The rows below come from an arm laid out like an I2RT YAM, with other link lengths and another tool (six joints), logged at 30 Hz.
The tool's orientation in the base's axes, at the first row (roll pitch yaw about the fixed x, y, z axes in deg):
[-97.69, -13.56, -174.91]
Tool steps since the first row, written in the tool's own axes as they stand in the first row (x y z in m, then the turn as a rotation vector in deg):
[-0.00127, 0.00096, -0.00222, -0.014, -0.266, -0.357]
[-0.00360, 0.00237, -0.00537, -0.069, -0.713, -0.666]
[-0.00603, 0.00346, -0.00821, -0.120, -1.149, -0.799]
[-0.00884, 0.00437, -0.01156, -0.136, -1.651, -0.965]
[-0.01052, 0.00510, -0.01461, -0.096, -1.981, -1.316]
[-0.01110, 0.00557, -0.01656, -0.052, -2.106, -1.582]
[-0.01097, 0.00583, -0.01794, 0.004, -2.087, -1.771]
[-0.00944, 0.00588, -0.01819, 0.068, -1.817, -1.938]
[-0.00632, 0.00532, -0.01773, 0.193, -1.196, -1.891]
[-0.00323, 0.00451, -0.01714, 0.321, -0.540, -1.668]
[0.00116, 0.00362, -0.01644, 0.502, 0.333, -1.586]
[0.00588, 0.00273, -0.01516, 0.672, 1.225, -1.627]
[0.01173, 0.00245, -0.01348, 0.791, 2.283, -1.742]
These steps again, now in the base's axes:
[0.00087, 0.00242, -0.00093, 0.058, 0.325, 0.299]
[0.00260, 0.00589, -0.00243, 0.203, 0.585, 0.757]
[0.00453, 0.00904, -0.00368, 0.350, 0.672, 1.183]
[0.00684, 0.01270, -0.00478, 0.479, 0.781, 1.684]
[0.00812, 0.01594, -0.00548, 0.500, 1.088, 2.057]
[0.00845, 0.01798, -0.00581, 0.473, 1.333, 2.222]
[0.00819, 0.01936, -0.00585, 0.404, 1.518, 2.242]
[0.00668, 0.01948, -0.00551, 0.266, 1.708, 2.019]
[0.00382, 0.01870, -0.00430, -0.003, 1.720, 1.443]
[0.00106, 0.01775, -0.00287, -0.274, 1.563, 0.812]
[-0.00294, 0.01658, -0.00108, -0.657, 1.564, 0.003]
[-0.00722, 0.01481, 0.00072, -1.041, 1.691, -0.811]
[-0.01272, 0.01261, 0.00214, -1.420, 1.913, -1.787]

